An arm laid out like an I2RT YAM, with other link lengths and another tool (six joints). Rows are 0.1 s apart.
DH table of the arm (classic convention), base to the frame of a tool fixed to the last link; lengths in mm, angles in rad. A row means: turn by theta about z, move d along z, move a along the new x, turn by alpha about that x. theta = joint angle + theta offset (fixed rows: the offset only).
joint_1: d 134.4; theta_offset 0; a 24.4; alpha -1.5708
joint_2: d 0; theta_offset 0; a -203.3; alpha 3.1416
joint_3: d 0; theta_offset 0.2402; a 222; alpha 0
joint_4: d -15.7; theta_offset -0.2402; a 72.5; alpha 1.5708
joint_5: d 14.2; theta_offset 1.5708; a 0; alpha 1.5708
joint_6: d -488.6; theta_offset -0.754; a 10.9; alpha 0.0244
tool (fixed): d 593.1; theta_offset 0; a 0; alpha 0
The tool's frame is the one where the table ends.
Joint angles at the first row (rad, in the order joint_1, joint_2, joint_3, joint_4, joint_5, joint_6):
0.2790 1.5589 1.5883 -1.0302 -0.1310 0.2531
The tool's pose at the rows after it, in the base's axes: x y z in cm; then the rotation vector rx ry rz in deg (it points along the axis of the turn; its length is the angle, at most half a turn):
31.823, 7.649, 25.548, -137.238, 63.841, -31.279
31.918, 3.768, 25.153, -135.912, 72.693, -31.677
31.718, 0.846, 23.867, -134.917, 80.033, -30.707
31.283, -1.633, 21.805, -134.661, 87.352, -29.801
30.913, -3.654, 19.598, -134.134, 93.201, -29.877
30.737, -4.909, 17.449, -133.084, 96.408, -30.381
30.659, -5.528, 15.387, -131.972, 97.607, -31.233
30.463, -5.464, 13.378, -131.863, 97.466, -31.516
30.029, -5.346, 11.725, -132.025, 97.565, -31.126
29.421, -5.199, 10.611, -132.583, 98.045, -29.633
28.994, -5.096, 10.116, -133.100, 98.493, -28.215
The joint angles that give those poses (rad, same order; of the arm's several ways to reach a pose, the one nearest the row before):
0.1547 1.5318 1.5882 -1.0630 -0.1284 0.2481
0.0356 1.5284 1.5826 -1.0969 -0.1238 0.2367
-0.0551 1.5284 1.5406 -1.0984 -0.1192 0.2302
-0.1253 1.5284 1.4647 -1.0706 -0.0902 0.2306
-0.1810 1.5284 1.3747 -1.0084 -0.0597 0.2310
-0.2180 1.5287 1.2800 -0.9188 -0.0486 0.2310
-0.2383 1.5287 1.1839 -0.8135 -0.0494 0.2310
-0.2379 1.5307 1.0928 -0.7162 -0.0498 0.2310
-0.2374 1.5318 1.0191 -0.6468 -0.0498 0.2310
-0.2375 1.5318 0.9737 -0.6220 -0.0498 0.2310
-0.2375 1.5318 0.9565 -0.6243 -0.0498 0.2310

